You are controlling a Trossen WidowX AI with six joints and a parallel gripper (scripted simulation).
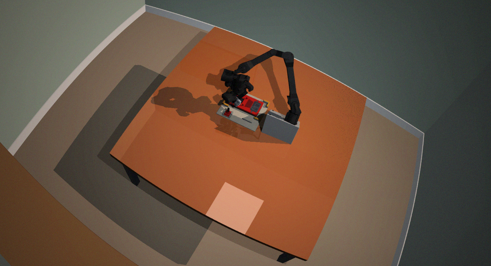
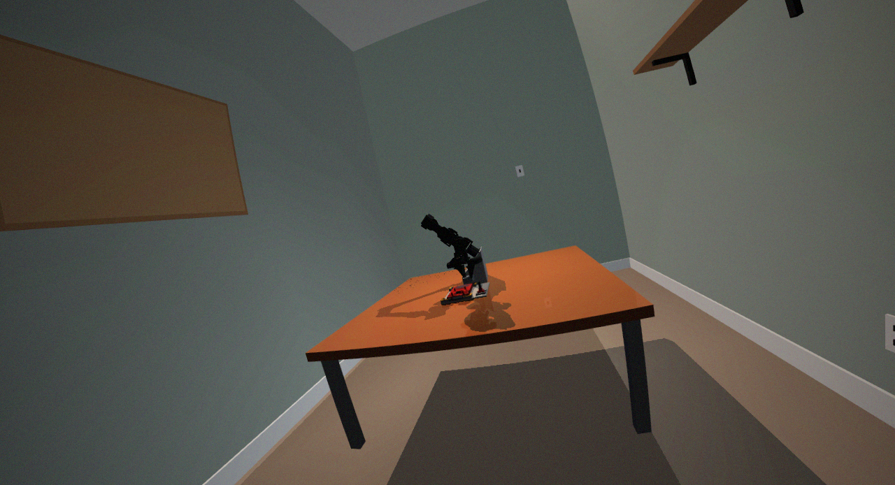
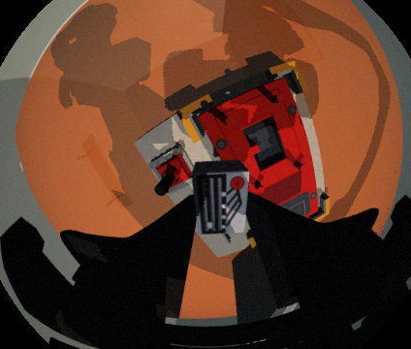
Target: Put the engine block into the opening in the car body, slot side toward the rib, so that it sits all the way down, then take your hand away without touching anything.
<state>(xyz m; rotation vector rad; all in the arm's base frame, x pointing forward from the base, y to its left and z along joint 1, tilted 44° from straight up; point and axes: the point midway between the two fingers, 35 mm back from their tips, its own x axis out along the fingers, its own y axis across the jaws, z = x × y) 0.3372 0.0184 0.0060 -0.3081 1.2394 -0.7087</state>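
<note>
My gripper tip is 70 mm above the grey base plate, 50 mm to the left of it and 30 mm past it. From my gripper tip the other things lie so: grey engine block 10 mm below.
</note>
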